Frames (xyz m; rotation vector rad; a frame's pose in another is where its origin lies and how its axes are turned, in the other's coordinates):
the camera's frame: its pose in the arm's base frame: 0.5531 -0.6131 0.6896 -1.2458 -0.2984 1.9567
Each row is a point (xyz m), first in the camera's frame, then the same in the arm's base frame.
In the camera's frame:
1: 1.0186 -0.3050 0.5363
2: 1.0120 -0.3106 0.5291
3: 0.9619 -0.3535 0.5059
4: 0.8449 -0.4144 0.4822
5: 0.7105 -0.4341 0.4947
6: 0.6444 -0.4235 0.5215
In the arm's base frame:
1: 0.0295 0.4292 0.4495
2: 0.0397 0.4267 0.4535
3: 0.0910 0.4147 0.4995
4: 0.1657 0.3667 0.5998
5: 0.1934 0.2860 0.7062
6: 0.1797 0.2369 0.7573

